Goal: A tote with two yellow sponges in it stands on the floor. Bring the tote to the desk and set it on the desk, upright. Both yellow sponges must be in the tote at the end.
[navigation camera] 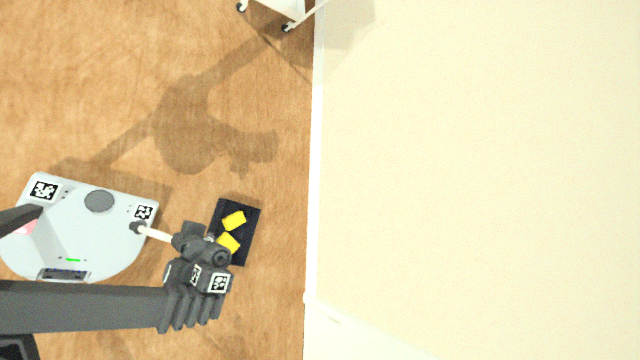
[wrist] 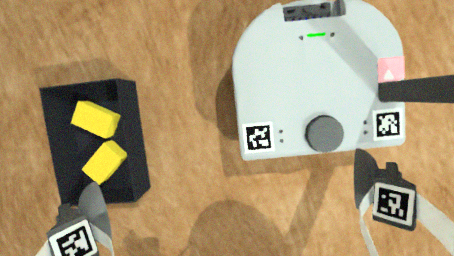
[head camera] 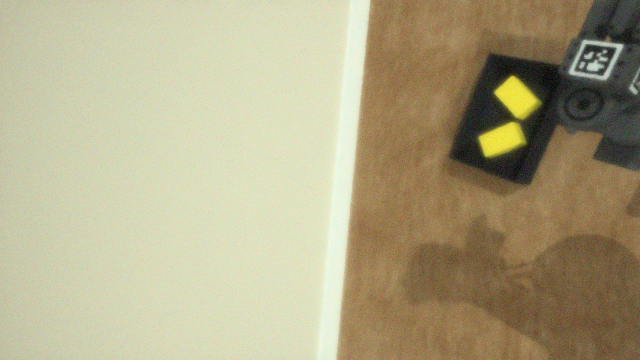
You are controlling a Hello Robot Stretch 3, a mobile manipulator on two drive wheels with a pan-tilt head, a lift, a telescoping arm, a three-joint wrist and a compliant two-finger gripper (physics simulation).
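Frame: origin at the robot's base, x back, y right, z up, level; centimetres.
Where they show: gripper, between the fingertips: (navigation camera: 175,232); robot's base, origin of its link: (navigation camera: 98,200).
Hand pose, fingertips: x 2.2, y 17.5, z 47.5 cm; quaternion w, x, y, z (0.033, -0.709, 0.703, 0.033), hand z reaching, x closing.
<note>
Each offset is from my fingertips to the top centre of the thing. "pt": to the spot under its first point.
The black tote {dx -1.0, dy +36.2, dz -37.5 cm} (head camera: 537,150) (navigation camera: 250,235) (wrist: 135,140) stands upright on the floor. One yellow sponge {dx +5.0, dy +37.4, dz -42.7 cm} (head camera: 517,97) (navigation camera: 228,242) (wrist: 96,119) and another yellow sponge {dx -7.0, dy +36.8, dz -42.7 cm} (head camera: 501,140) (navigation camera: 234,220) (wrist: 104,161) lie apart inside it. My gripper (navigation camera: 172,232) (wrist: 230,186) is open wide, pointing down, with no object between its fingers. In the wrist view its left finger overlaps the tote's near edge; its right finger is beside the robot's base. Its height above the tote is unclear. In the head view the wrist hides the fingers. No desk can be made out.
My grey base (navigation camera: 100,240) (wrist: 310,90) stands beside the tote. A beige wall (head camera: 175,175) (navigation camera: 475,150) with a white baseboard (head camera: 345,175) (navigation camera: 314,175) runs past its other side. A white wheeled stand (navigation camera: 285,6) is at the navigation view's top, a white furniture piece {pt dx +41.1, dy +105.9, dz -7.3 cm} (navigation camera: 350,340) at its bottom.
</note>
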